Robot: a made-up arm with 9 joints. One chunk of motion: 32 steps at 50 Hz.
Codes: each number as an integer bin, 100 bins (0 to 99) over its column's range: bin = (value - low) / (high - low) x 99, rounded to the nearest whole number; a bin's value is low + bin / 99 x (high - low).
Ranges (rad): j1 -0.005..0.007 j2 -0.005..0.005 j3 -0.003..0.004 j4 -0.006..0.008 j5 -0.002..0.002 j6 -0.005..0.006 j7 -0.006..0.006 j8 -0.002..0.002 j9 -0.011..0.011
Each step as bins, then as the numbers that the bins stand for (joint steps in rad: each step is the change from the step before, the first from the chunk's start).
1 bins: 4 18 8 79 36 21 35 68 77
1 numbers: -0.00452 -0.00318 -0.00243 0.00517 -0.00055 -0.00267 -0.00176 0.00075 0.00611
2 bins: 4 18 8 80 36 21 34 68 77
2 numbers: -0.00452 -0.00318 -0.00243 0.00531 -0.00055 -0.00267 -0.00188 0.00075 0.00611
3 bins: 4 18 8 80 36 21 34 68 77
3 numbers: -0.00452 -0.00318 -0.00243 0.00531 -0.00055 -0.00267 -0.00188 0.00075 0.00611
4 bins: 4 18 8 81 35 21 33 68 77
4 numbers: -0.00452 -0.00318 -0.00243 0.00545 -0.00059 -0.00267 -0.00200 0.00075 0.00611
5 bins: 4 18 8 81 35 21 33 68 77
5 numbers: -0.00452 -0.00318 -0.00243 0.00545 -0.00059 -0.00267 -0.00200 0.00075 0.00611
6 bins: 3 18 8 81 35 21 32 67 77
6 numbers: -0.00464 -0.00318 -0.00243 0.00545 -0.00059 -0.00267 -0.00212 0.00071 0.00611
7 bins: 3 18 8 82 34 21 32 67 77
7 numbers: -0.00464 -0.00318 -0.00243 0.00560 -0.00063 -0.00267 -0.00212 0.00071 0.00611
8 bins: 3 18 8 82 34 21 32 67 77
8 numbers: -0.00464 -0.00318 -0.00243 0.00560 -0.00063 -0.00267 -0.00212 0.00071 0.00611
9 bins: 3 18 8 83 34 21 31 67 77
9 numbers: -0.00464 -0.00318 -0.00243 0.00574 -0.00063 -0.00267 -0.00224 0.00071 0.00611
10 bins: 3 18 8 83 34 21 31 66 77
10 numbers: -0.00464 -0.00318 -0.00243 0.00574 -0.00063 -0.00267 -0.00224 0.00067 0.00611
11 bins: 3 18 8 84 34 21 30 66 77
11 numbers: -0.00464 -0.00318 -0.00243 0.00588 -0.00063 -0.00267 -0.00236 0.00067 0.00611
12 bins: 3 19 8 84 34 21 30 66 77
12 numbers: -0.00464 -0.00308 -0.00243 0.00588 -0.00063 -0.00267 -0.00236 0.00067 0.00611
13 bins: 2 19 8 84 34 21 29 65 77
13 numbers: -0.00476 -0.00308 -0.00243 0.00588 -0.00063 -0.00267 -0.00248 0.00063 0.00611
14 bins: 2 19 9 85 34 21 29 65 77
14 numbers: -0.00476 -0.00308 -0.00236 0.00602 -0.00063 -0.00267 -0.00248 0.00063 0.00611
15 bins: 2 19 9 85 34 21 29 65 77
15 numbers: -0.00476 -0.00308 -0.00236 0.00602 -0.00063 -0.00267 -0.00248 0.00063 0.00611
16 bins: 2 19 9 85 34 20 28 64 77
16 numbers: -0.00476 -0.00308 -0.00236 0.00602 -0.00063 -0.00278 -0.00261 0.00059 0.00611
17 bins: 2 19 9 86 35 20 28 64 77
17 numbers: -0.00476 -0.00308 -0.00236 0.00616 -0.00059 -0.00278 -0.00261 0.00059 0.00611
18 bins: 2 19 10 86 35 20 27 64 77
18 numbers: -0.00476 -0.00308 -0.00229 0.00616 -0.00059 -0.00278 -0.00273 0.00059 0.00611
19 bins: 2 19 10 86 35 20 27 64 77
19 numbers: -0.00476 -0.00308 -0.00229 0.00616 -0.00059 -0.00278 -0.00273 0.00059 0.00611
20 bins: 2 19 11 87 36 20 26 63 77
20 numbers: -0.00476 -0.00308 -0.00222 0.00630 -0.00055 -0.00278 -0.00285 0.00055 0.00611
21 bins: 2 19 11 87 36 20 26 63 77
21 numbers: -0.00476 -0.00308 -0.00222 0.00630 -0.00055 -0.00278 -0.00285 0.00055 0.00611
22 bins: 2 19 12 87 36 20 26 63 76
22 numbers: -0.00476 -0.00308 -0.00215 0.00630 -0.00055 -0.00278 -0.00285 0.00055 0.00589
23 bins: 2 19 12 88 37 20 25 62 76
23 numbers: -0.00476 -0.00308 -0.00215 0.00644 -0.00051 -0.00278 -0.00297 0.00051 0.00589
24 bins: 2 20 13 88 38 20 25 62 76
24 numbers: -0.00476 -0.00298 -0.00208 0.00644 -0.00046 -0.00278 -0.00297 0.00051 0.00589
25 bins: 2 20 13 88 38 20 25 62 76
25 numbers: -0.00476 -0.00298 -0.00208 0.00644 -0.00046 -0.00278 -0.00297 0.00051 0.00589
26 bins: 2 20 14 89 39 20 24 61 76
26 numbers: -0.00476 -0.00298 -0.00201 0.00659 -0.00042 -0.00278 -0.00309 0.00046 0.00589
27 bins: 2 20 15 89 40 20 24 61 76
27 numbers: -0.00476 -0.00298 -0.00194 0.00659 -0.00038 -0.00278 -0.00309 0.00046 0.00589
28 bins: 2 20 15 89 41 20 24 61 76
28 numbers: -0.00476 -0.00298 -0.00194 0.00659 -0.00034 -0.00278 -0.00309 0.00046 0.00589
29 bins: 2 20 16 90 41 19 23 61 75
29 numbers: -0.00476 -0.00298 -0.00187 0.00673 -0.00034 -0.00289 -0.00321 0.00046 0.00567
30 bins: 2 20 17 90 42 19 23 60 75
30 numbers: -0.00476 -0.00298 -0.00180 0.00673 -0.00030 -0.00289 -0.00321 0.00042 0.00567
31 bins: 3 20 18 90 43 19 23 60 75
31 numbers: -0.00464 -0.00298 -0.00173 0.00673 -0.00026 -0.00289 -0.00321 0.00042 0.00567
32 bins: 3 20 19 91 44 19 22 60 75
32 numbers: -0.00464 -0.00298 -0.00166 0.00687 -0.00022 -0.00289 -0.00333 0.00042 0.00567
